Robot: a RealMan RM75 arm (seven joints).
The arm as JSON. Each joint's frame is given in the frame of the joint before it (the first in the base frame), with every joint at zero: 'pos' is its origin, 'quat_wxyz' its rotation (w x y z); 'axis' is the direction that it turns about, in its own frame. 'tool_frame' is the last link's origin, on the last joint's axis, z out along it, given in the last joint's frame.
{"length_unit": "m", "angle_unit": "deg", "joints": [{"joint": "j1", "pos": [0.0, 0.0, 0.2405], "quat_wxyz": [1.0, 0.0, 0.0, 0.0], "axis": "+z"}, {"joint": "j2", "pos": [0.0, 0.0, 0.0], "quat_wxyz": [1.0, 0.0, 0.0, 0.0], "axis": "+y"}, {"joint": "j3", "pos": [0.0, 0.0, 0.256], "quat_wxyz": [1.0, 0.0, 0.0, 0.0], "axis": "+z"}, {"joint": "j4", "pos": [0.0, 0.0, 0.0], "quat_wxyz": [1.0, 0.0, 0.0, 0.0], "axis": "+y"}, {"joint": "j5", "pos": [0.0, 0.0, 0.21], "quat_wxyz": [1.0, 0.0, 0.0, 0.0], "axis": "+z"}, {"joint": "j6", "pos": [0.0, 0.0, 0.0], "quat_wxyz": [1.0, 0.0, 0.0, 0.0], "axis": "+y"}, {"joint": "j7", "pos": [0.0, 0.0, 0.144], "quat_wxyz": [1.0, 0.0, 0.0, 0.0], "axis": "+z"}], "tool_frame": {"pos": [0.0, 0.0, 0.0], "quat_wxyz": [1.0, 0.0, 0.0, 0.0]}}
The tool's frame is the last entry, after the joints.
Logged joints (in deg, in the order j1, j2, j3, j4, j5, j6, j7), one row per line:
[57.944 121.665 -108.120 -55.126 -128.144 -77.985 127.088]
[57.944 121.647 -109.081 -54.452 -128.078 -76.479 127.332]
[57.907 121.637 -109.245 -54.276 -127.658 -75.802 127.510]
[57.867 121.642 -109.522 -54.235 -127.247 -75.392 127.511]
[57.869 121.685 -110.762 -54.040 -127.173 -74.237 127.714]
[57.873 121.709 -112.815 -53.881 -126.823 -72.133 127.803]
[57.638 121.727 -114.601 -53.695 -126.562 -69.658 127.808]
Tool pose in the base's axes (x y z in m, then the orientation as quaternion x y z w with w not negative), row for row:
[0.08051 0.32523 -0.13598 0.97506 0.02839 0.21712 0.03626]
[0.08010 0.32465 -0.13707 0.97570 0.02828 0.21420 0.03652]
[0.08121 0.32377 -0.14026 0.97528 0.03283 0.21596 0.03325]
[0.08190 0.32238 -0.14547 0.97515 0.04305 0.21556 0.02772]
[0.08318 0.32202 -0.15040 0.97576 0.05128 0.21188 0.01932]
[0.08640 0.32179 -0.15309 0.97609 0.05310 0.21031 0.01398]
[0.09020 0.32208 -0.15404 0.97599 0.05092 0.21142 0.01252]
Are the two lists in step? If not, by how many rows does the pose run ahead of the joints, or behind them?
The pose runs 2 rows ahead of the joints: the pose in row i belongs to the joints in row i + 2.
